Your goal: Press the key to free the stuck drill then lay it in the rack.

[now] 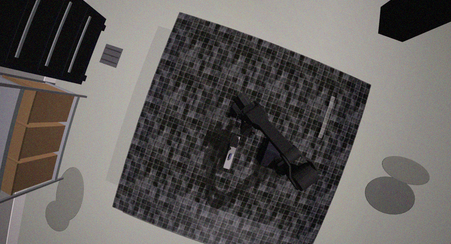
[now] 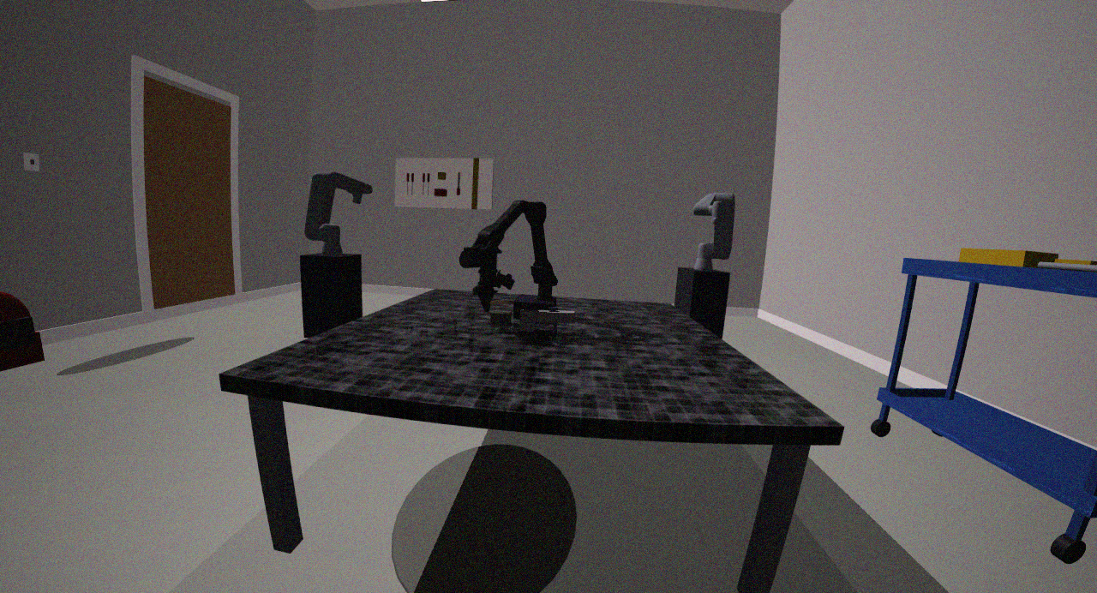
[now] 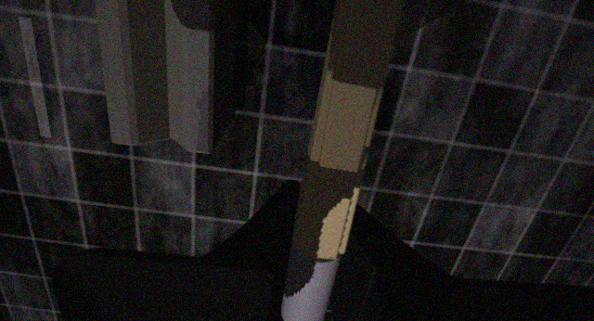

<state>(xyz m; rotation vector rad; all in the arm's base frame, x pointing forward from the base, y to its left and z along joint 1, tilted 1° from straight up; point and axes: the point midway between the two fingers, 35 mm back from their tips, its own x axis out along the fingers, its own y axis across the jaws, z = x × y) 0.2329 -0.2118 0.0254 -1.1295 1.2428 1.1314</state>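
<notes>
Right now my gripper tip is 4 cm to the right of the drill and 4 cm below it. From my gripper tip the other things lie so: dark grey block: 20 cm to the left, 4 cm ahead, 1 cm below.
</notes>
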